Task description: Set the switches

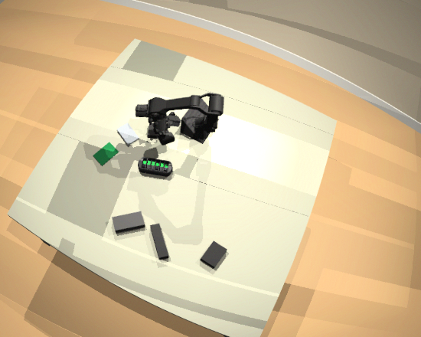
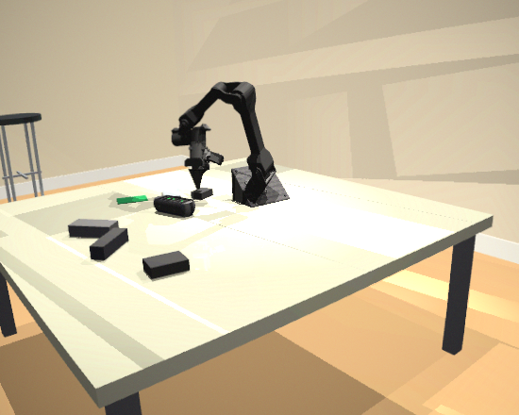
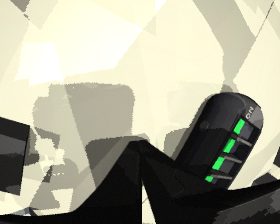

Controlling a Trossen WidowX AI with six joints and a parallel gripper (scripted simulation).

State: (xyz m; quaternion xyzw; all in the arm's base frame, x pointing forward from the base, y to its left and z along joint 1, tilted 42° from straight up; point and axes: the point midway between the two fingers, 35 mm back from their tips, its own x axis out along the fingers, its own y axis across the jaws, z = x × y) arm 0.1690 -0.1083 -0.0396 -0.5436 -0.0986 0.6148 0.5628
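My gripper tip is 90 mm to the left of the dark block, 60 mm past it and 40 mm above it. The rest, counted from my gripper tip: pale grey module: 190 mm to the right, 50 mm below, 10 mm ahead; green flat plate: 230 mm to the right, 150 mm ahead, 60 mm below.
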